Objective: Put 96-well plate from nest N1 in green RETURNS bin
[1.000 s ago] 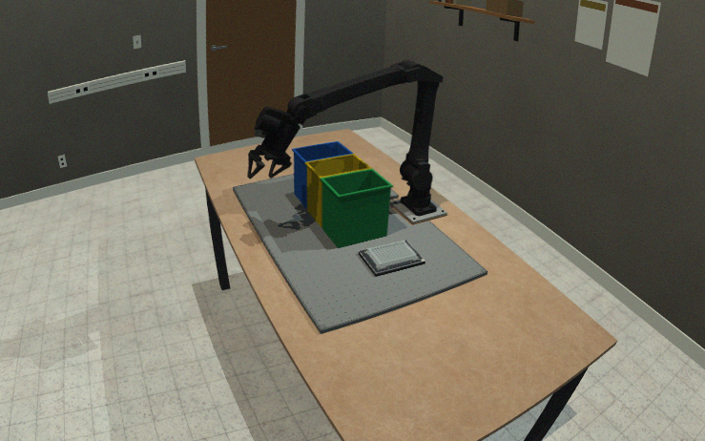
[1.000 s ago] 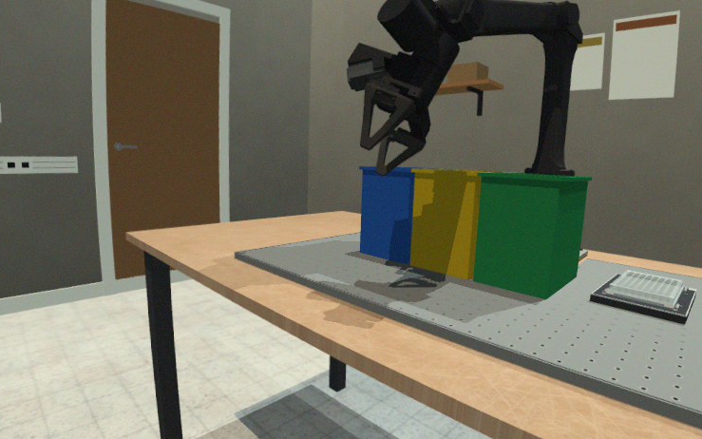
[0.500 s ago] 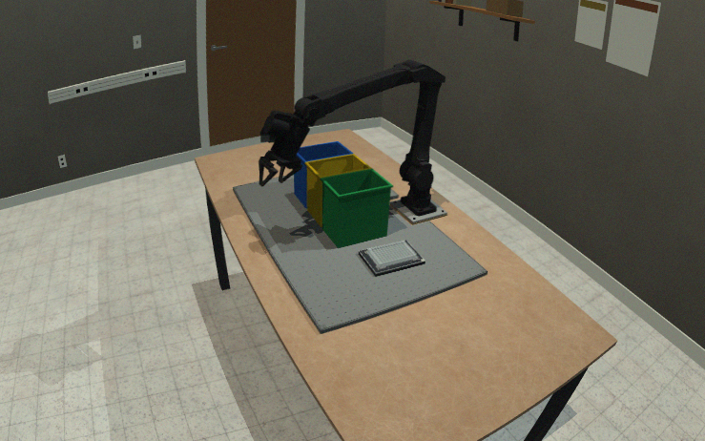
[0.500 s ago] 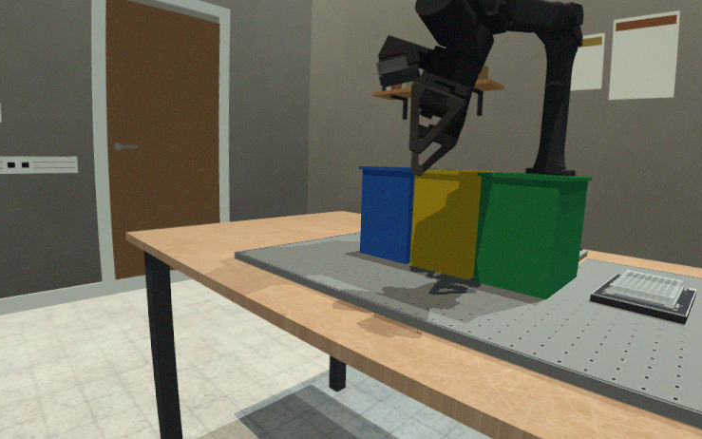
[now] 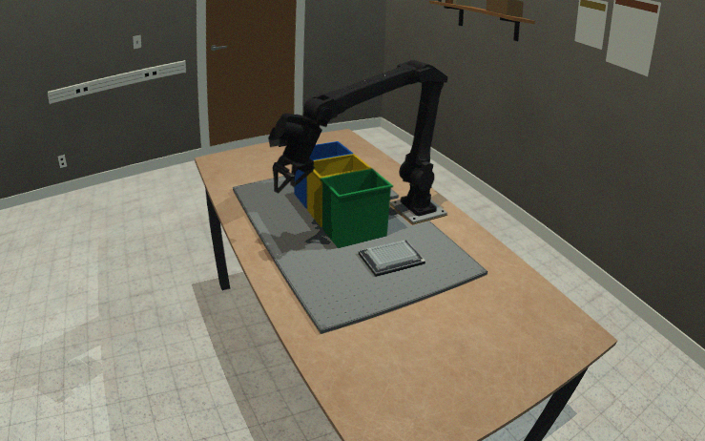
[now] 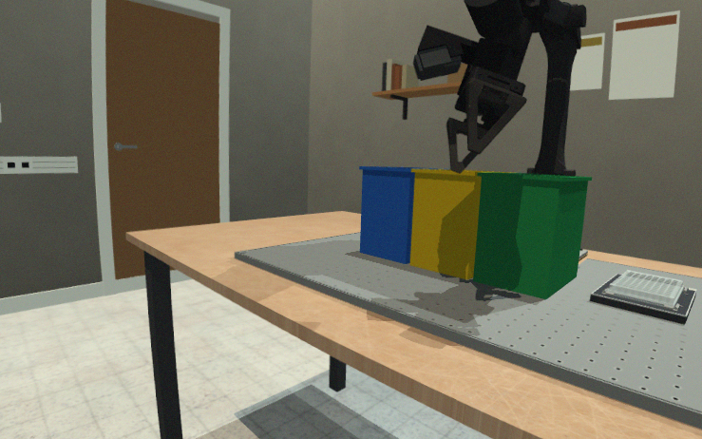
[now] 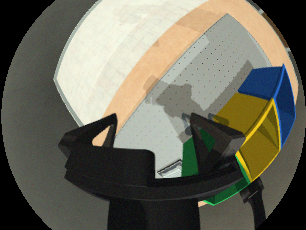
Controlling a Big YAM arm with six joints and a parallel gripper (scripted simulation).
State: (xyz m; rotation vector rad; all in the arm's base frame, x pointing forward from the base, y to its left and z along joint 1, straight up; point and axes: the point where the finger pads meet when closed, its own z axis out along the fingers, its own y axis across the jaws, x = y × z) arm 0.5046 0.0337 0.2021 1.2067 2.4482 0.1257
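My gripper is now 25 cm past the 96-well plate, 20 cm to the right of it and 18 cm above it. Round my hand: blue bin: 24 cm to the right, 22 cm behind, 11 cm below; then green bin: 22 cm behind, 11 cm below, 2 cm to the left; then yellow bin: 22 cm behind, 11 cm to the right, 11 cm below.
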